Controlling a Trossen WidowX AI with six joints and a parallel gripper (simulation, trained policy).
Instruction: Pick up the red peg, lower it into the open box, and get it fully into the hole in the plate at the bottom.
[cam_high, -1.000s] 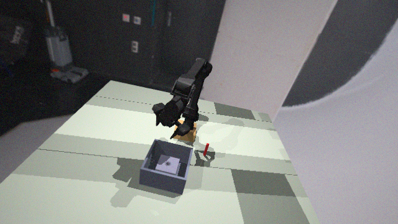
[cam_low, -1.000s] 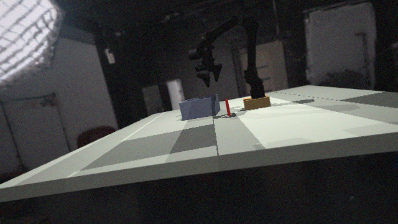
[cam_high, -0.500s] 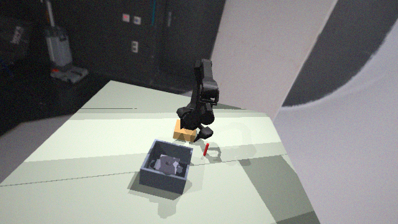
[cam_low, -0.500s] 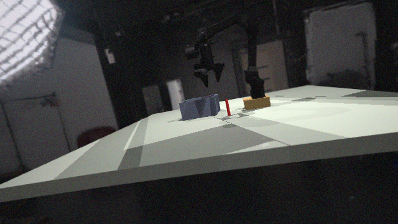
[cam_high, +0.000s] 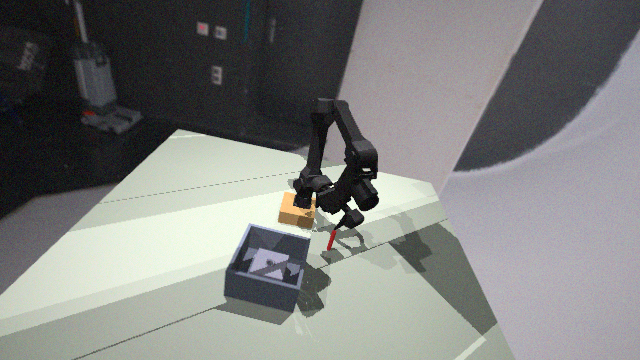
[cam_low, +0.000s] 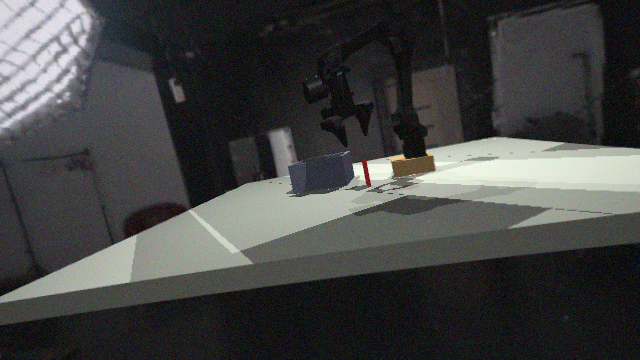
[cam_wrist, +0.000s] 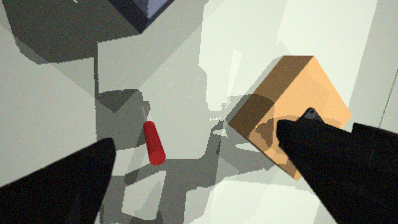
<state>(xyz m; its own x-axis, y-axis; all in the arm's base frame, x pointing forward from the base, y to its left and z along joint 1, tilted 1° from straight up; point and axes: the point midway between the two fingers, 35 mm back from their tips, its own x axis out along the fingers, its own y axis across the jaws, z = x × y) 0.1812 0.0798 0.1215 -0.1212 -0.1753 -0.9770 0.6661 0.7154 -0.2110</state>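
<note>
Now: gripper tip 20 mm past the red peg, 40 mm to the right of it and 100 mm above it. Round my gripper tip: blue-grey box 140 mm ahead, 140 mm to the right, 110 mm below; then pale plate 140 mm ahead, 140 mm to the right, 90 mm below.
</note>
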